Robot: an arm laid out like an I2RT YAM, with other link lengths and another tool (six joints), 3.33 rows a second.
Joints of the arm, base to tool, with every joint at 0 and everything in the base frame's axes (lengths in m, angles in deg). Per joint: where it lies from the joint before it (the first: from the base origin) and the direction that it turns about. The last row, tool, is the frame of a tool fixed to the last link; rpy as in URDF.
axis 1: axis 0 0 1 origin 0.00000 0.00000 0.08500
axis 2: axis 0 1 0 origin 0.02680 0.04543 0.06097
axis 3: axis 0 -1 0 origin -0.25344 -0.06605 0.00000
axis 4: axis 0 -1 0 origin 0.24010 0.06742 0.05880
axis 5: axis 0 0 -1 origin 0.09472 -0.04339 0.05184
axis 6: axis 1 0 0 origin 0.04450 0.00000 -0.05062
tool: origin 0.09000 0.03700 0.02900 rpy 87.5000 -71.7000 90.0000
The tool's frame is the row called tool.
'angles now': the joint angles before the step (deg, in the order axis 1, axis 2, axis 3, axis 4, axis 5, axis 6). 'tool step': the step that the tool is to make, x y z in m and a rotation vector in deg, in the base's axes. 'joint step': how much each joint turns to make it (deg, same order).
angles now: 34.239, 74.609, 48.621, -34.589, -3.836, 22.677
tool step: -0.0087, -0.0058, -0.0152, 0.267, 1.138, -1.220
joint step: 0.192, -1.387, -4.257, 2.192, -0.067, 1.657
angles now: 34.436, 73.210, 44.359, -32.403, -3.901, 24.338
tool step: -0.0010, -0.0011, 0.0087, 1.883, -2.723, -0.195
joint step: -0.003, -3.028, -2.046, 2.341, 0.086, 0.173
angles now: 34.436, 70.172, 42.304, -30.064, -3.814, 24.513
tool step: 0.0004, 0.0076, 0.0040, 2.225, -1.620, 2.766
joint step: -0.130, -0.026, -0.887, 3.287, -2.360, -1.922
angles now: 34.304, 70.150, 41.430, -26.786, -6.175, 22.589
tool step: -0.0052, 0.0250, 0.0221, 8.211, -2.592, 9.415
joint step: -0.337, 0.457, -0.049, 6.383, -10.169, -4.576
